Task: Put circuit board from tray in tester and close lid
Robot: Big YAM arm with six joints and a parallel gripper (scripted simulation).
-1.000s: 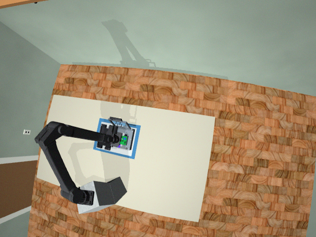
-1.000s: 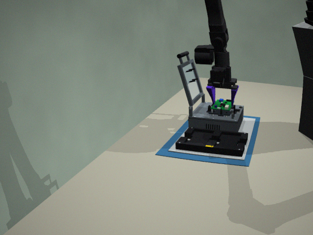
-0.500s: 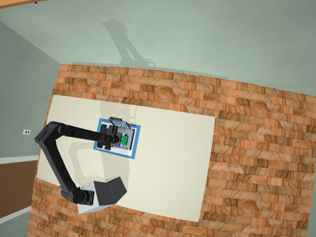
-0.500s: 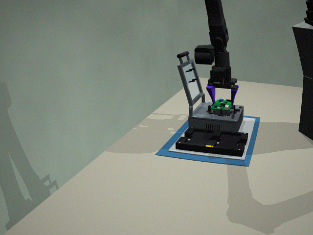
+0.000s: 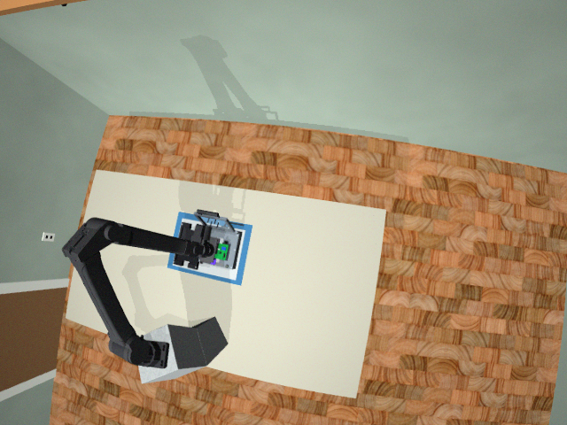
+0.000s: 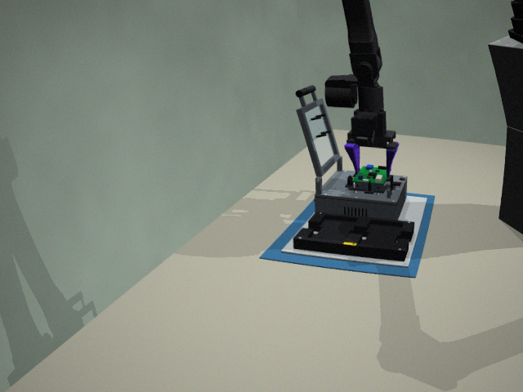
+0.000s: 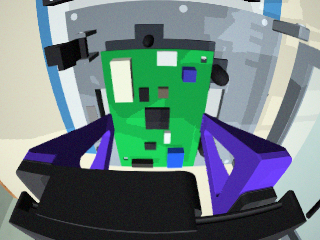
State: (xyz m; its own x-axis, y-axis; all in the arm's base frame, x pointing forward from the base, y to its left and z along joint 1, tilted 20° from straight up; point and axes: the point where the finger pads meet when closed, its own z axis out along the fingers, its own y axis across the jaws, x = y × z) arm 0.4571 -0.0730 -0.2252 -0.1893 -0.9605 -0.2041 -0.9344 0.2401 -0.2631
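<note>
Now: hand right at the green circuit board. Round my hand: tester 40 mm ahead, 30 mm to the left, 20 mm above; tester lid 120 mm ahead, 20 mm to the right, 90 mm above; tester plate 10 mm ahead, 20 mm below.
</note>
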